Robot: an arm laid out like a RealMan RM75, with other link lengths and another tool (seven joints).
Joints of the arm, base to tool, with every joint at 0 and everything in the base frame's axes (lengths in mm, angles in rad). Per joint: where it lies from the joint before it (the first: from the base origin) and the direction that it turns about. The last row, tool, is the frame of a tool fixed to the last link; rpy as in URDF.
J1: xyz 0 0 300.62 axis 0 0 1
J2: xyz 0 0 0 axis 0 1 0
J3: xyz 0 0 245.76 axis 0 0 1
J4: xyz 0 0 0 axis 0 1 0
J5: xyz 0 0 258.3 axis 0 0 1
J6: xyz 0 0 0 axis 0 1 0
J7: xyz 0 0 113.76 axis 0 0 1
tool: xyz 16 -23 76 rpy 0 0.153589 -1.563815
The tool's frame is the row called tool.
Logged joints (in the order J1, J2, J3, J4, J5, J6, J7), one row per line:
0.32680, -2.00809, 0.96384, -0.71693, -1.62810, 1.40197, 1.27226
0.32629, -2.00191, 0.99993, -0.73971, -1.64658, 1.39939, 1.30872
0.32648, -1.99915, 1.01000, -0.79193, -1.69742, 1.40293, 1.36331
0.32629, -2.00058, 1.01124, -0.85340, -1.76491, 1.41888, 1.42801
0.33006, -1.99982, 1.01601, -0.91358, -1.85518, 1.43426, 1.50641
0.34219, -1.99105, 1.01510, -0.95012, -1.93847, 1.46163, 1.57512
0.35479, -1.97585, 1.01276, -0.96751, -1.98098, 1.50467, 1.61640
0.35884, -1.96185, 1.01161, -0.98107, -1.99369, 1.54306, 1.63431
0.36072, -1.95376, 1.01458, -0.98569, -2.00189, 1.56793, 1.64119
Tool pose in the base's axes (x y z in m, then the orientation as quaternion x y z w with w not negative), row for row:
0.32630, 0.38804, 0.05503, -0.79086, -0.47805, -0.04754, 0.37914
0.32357, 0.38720, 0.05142, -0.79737, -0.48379, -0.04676, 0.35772
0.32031, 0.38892, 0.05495, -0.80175, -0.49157, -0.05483, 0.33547
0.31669, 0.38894, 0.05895, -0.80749, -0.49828, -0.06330, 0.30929
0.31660, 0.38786, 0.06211, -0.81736, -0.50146, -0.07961, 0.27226
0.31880, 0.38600, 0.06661, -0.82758, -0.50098, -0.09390, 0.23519
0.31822, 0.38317, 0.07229, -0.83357, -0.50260, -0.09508, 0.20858
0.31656, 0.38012, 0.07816, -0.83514, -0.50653, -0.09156, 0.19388
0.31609, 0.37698, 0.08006, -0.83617, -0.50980, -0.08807, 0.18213
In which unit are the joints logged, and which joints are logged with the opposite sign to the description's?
The joints are logged in radians. Opposite sign: J2, J3, J6.
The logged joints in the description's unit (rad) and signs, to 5 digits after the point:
0.32680, 2.00809, -0.96384, -0.71693, -1.62810, -1.40197, 1.27226
0.32629, 2.00191, -0.99993, -0.73971, -1.64658, -1.39939, 1.30872
0.32648, 1.99915, -1.01000, -0.79193, -1.69742, -1.40293, 1.36331
0.32629, 2.00058, -1.01124, -0.85340, -1.76491, -1.41888, 1.42801
0.33006, 1.99982, -1.01601, -0.91358, -1.85518, -1.43426, 1.50641
0.34219, 1.99105, -1.01510, -0.95012, -1.93847, -1.46163, 1.57512
0.35479, 1.97585, -1.01276, -0.96751, -1.98098, -1.50467, 1.61640
0.35884, 1.96185, -1.01161, -0.98107, -1.99369, -1.54306, 1.63431
0.36072, 1.95376, -1.01458, -0.98569, -2.00189, -1.56793, 1.64119

